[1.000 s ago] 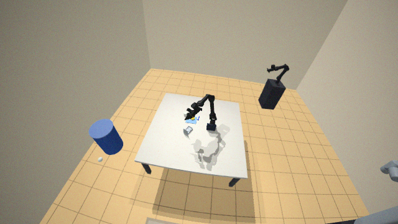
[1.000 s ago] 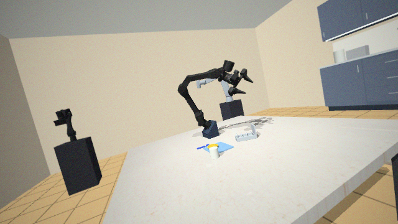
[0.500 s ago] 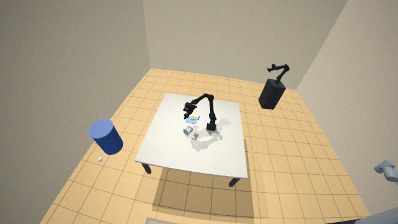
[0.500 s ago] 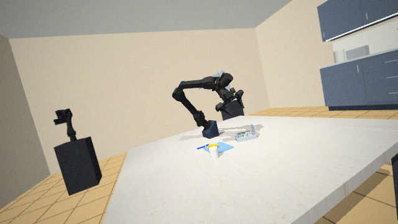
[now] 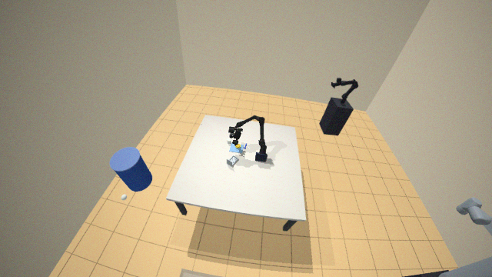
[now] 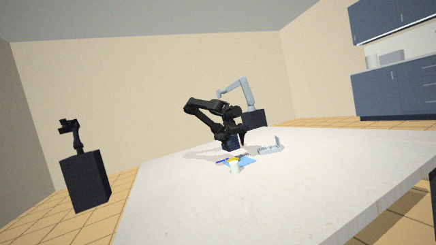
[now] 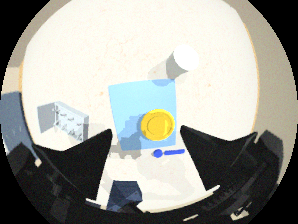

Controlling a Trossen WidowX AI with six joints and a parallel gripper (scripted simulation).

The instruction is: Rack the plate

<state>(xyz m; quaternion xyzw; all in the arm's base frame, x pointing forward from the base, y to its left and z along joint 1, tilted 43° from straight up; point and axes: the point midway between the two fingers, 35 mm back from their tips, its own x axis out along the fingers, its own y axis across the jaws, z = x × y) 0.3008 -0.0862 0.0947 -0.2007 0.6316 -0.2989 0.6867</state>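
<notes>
Now: gripper tip 30 mm past the yellow plate, 20 mm to the left of it and 70 mm above it. Round my gripper tip: grey dish rack: 20 mm ahead, 200 mm to the left, 60 mm below; light blue mat: 10 mm behind, 80 mm below; small white cup: 90 mm ahead, 80 mm to the right, 60 mm below.
</notes>
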